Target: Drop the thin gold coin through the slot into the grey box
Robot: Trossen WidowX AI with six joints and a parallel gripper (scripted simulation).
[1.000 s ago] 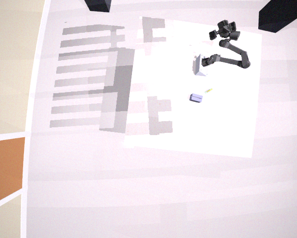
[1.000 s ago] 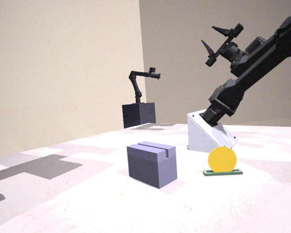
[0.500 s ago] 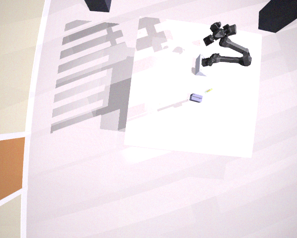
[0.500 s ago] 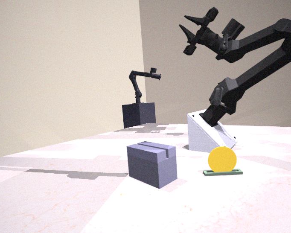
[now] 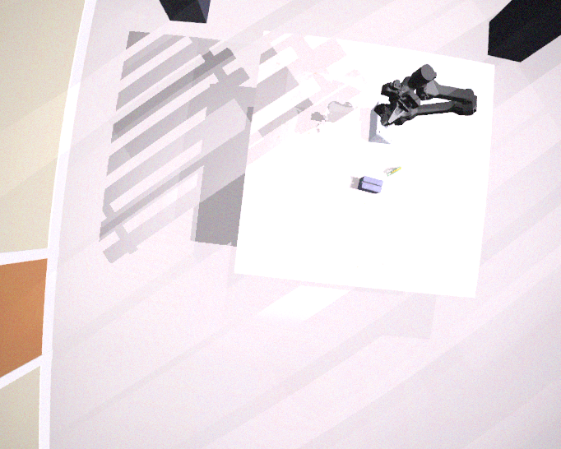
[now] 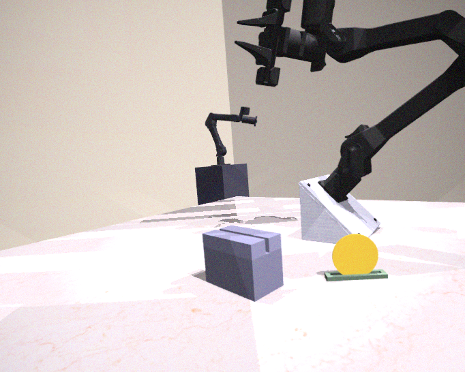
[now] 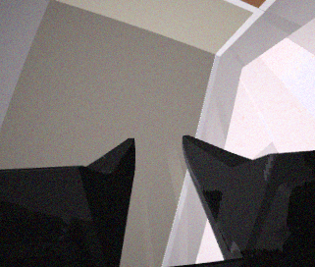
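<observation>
Right now the thin gold coin is 50 mm ahead of my gripper tip, 230 mm to the left of it and 400 mm below it.
</observation>
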